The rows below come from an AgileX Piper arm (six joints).
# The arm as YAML. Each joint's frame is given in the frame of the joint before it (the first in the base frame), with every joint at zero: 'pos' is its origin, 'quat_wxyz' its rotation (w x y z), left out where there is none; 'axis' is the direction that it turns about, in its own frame. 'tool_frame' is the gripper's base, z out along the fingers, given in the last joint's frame.
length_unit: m
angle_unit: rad
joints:
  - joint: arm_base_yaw
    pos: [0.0, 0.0, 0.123]
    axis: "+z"
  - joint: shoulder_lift
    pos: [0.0, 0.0, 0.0]
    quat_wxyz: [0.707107, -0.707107, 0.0, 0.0]
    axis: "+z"
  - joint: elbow
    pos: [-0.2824, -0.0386, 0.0]
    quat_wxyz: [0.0, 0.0, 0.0, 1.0]
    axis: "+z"
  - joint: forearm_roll
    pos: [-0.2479, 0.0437, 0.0]
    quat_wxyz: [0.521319, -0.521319, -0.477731, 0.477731]
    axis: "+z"
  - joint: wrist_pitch
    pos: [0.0, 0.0, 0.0]
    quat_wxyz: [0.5, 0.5, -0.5, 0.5]
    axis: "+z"
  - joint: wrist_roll
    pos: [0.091, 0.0, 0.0]
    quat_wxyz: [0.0, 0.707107, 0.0, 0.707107]
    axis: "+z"
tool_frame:
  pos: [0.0, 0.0, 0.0]
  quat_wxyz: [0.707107, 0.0, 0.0, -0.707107]
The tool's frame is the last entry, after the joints.
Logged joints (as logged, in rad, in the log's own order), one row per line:
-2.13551, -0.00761, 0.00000, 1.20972, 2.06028, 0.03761
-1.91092, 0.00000, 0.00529, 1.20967, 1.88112, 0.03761
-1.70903, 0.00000, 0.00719, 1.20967, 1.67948, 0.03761
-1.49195, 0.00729, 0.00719, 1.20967, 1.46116, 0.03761
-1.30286, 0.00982, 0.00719, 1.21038, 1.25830, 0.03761
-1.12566, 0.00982, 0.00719, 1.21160, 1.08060, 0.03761
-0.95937, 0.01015, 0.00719, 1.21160, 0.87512, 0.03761
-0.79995, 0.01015, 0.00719, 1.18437, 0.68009, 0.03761
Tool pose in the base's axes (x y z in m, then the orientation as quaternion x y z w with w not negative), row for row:
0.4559, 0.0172, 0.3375, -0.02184, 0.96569, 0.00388, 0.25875
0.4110, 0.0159, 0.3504, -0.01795, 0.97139, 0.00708, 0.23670
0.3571, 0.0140, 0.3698, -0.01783, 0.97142, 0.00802, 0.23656
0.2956, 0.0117, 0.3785, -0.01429, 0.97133, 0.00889, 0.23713
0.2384, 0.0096, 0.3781, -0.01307, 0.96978, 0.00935, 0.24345
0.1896, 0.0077, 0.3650, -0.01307, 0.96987, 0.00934, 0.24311
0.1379, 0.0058, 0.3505, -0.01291, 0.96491, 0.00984, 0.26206
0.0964, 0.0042, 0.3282, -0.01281, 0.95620, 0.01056, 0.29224
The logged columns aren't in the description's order. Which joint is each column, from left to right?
Columns, left to right: elbow, wrist_roll, forearm_roll, wrist_pitch, shoulder_lift, arm_base_yaw.
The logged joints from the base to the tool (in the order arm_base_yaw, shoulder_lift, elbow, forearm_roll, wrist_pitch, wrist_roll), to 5 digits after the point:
0.03761, 2.06028, -2.13551, 0.00000, 1.20972, -0.00761
0.03761, 1.88112, -1.91092, 0.00529, 1.20967, 0.00000
0.03761, 1.67948, -1.70903, 0.00719, 1.20967, 0.00000
0.03761, 1.46116, -1.49195, 0.00719, 1.20967, 0.00729
0.03761, 1.25830, -1.30286, 0.00719, 1.21038, 0.00982
0.03761, 1.08060, -1.12566, 0.00719, 1.21160, 0.00982
0.03761, 0.87512, -0.95937, 0.00719, 1.21160, 0.01015
0.03761, 0.68009, -0.79995, 0.00719, 1.18437, 0.01015

